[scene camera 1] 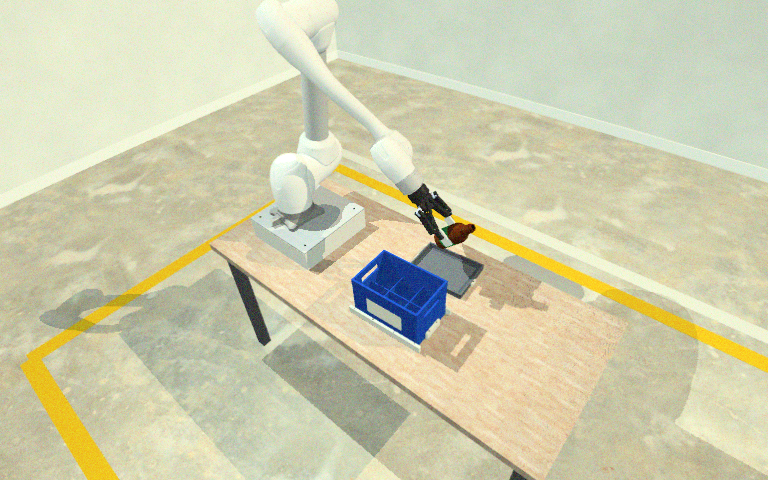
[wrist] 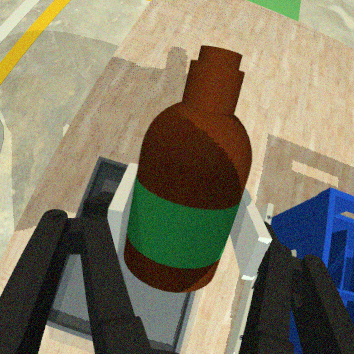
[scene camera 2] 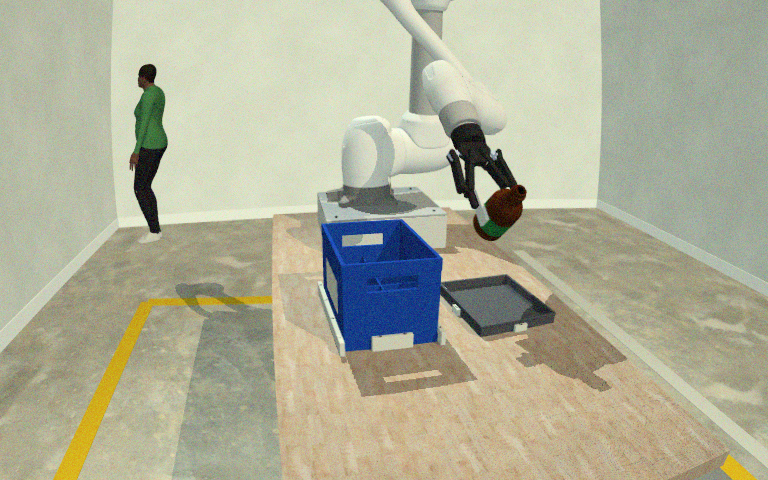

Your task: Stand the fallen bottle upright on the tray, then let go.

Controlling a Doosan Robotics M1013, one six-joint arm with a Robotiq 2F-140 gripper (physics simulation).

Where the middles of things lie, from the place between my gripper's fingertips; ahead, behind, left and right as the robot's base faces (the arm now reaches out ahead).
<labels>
Now: hand 2 cm below the brown bottle (scene camera 2: 504, 207).
</labels>
